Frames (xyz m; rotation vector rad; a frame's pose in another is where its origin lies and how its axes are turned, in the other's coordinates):
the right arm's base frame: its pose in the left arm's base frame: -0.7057 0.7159 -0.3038 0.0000 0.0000 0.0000
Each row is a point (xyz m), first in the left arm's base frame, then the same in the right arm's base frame.
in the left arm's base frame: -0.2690 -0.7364 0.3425
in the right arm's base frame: 0.4367 -1.4523 0.6463
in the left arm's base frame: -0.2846 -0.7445 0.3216
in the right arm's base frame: 0.4211 -1.4604 0.6254
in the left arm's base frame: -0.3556 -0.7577 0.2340
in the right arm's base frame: 0.3501 -1.4736 0.5378
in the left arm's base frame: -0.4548 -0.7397 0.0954
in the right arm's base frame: 0.2509 -1.4556 0.3992
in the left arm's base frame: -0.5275 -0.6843 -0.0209
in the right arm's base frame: 0.1782 -1.4002 0.2829
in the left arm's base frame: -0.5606 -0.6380 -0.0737
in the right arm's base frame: 0.1451 -1.3539 0.2301
